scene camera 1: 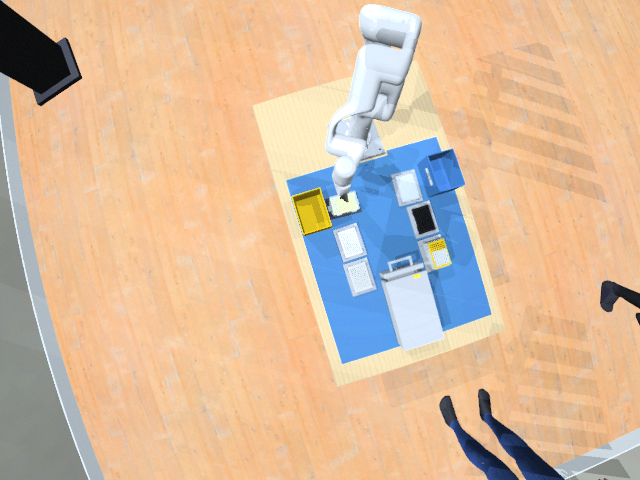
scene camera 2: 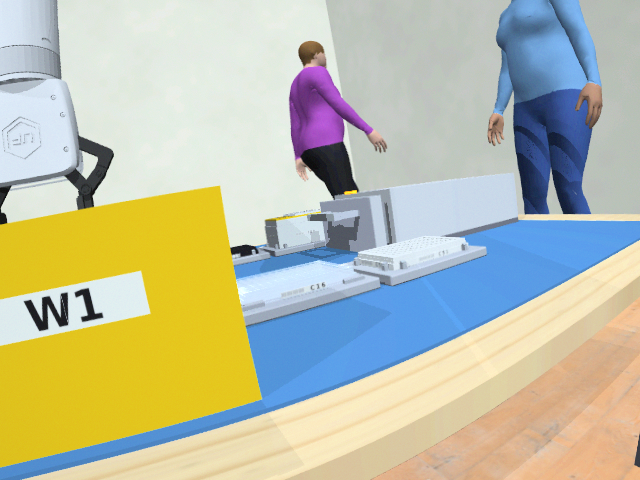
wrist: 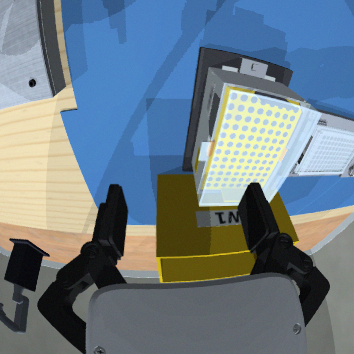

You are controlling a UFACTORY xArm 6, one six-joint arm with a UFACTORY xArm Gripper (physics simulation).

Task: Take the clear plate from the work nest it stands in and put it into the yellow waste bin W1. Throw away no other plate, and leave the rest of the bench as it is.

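Frame: origin at the arm's base, x ahead, y left, z up, level; centimetres.
Seen in the pictures: gripper, between the fingertips: (wrist: 185, 195).
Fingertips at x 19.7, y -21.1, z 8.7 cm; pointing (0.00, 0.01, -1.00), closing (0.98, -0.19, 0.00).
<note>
Offsets run from my fingertips to a thing's middle. "*": to the spot under its first point.
The clear plate {dx +24.0, dy -6.7, dz -8.8 cm} (scene camera 1: 349, 241) (scene camera 2: 305, 273) (wrist: 327, 150) lies flat in its grey work nest {* dx +24.9, dy -13.0, dz -10.1 cm} (scene camera 2: 330, 297), marked C16 in scene camera 2; part of it shows at the right of the wrist view. The yellow bin W1 {dx +3.4, dy -16.2, dz -4.8 cm} (scene camera 1: 312, 211) (scene camera 2: 180, 335) (wrist: 177, 220) stands at the bench edge, beside a tip box. My gripper (scene camera 1: 344, 198) (wrist: 185, 195) is open and empty. It is over the tip box, apart from the clear plate. In the wrist view its right finger overlaps the tip box's near edge; contact cannot be told. In scene camera 2 the fingertips are hidden behind the bin.
The tip box {dx +6.5, dy -1.0, dz -6.9 cm} (scene camera 1: 343, 205) (wrist: 255, 145) has yellow contents under a clear cover. A white plate {dx +40.8, dy -10.4, dz -8.8 cm} (scene camera 1: 359, 277) (scene camera 2: 413, 253) lies beyond the clear plate. A black plate {dx +31.0, dy +30.5, dz -8.8 cm} (scene camera 1: 424, 218), a pale plate {dx +13.5, dy +31.1, dz -9.2 cm} (scene camera 1: 407, 187), a blue bin {dx +15.3, dy +46.8, dz -4.8 cm} (scene camera 1: 447, 170) and a grey machine {dx +64.8, dy +4.0, dz -5.5 cm} (scene camera 1: 413, 310) (scene camera 2: 449, 206) stand farther off.
</note>
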